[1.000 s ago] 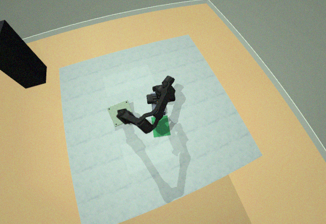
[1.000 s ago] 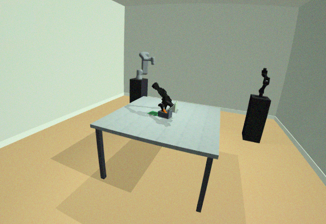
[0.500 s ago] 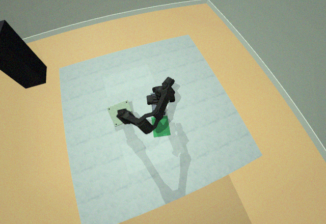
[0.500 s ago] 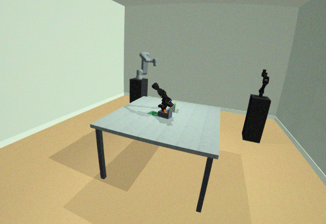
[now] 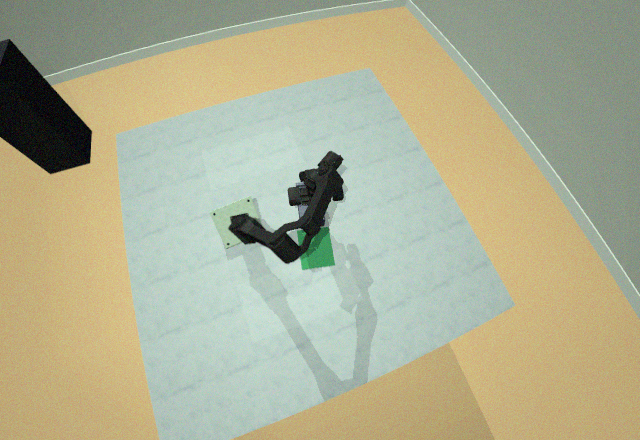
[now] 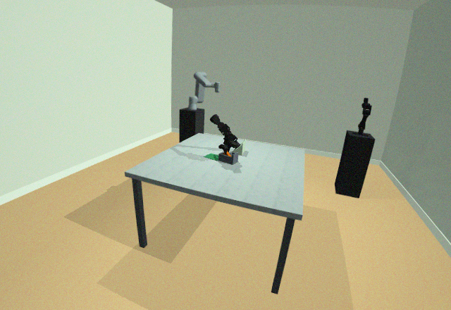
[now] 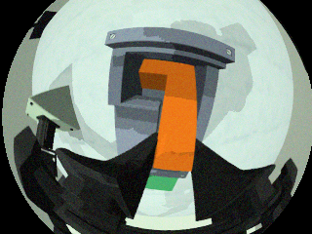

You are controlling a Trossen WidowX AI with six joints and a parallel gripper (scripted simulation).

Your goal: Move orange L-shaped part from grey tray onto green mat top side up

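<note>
The grey tray lies 8 cm below my gripper tip, 1 cm to the left of it and 1 cm behind it. From my gripper tip the other things lie so: green mat (14 cm to the right, 8 cm below, 4 cm behind); then orange L-shaped part (4 cm to the left, 3 cm below, 1 cm behind).
</note>
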